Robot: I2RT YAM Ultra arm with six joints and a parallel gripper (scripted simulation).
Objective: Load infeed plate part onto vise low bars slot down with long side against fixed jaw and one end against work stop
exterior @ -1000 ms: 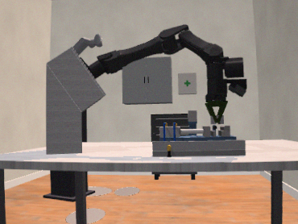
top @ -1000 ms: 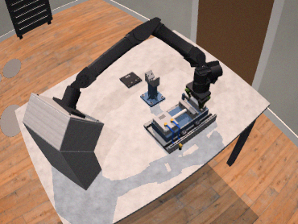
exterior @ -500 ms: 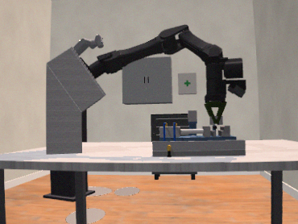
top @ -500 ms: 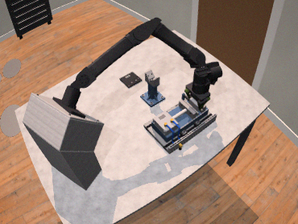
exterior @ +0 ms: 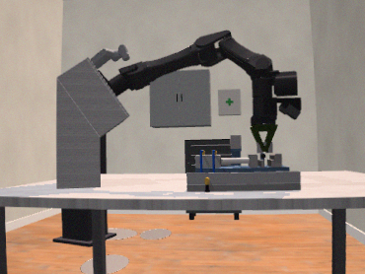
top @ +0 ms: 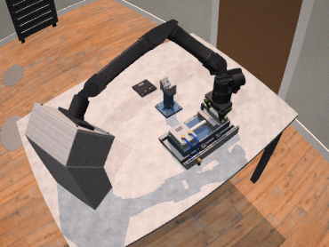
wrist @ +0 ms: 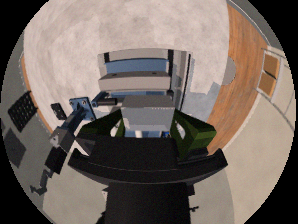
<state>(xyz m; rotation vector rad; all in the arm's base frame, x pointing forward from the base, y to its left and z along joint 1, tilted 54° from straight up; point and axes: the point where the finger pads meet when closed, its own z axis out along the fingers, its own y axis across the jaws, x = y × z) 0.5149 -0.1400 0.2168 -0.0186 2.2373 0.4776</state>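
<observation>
My gripper is now right at the grey part. From my hand the other things lie so: fixed jaw (3 cm ahead, 3 cm to the left, 3 cm below); then moving jaw (3 cm behind, 1 cm to the left, 3 cm below); then air cylinder rod (8 cm behind, 3 cm below).
</observation>
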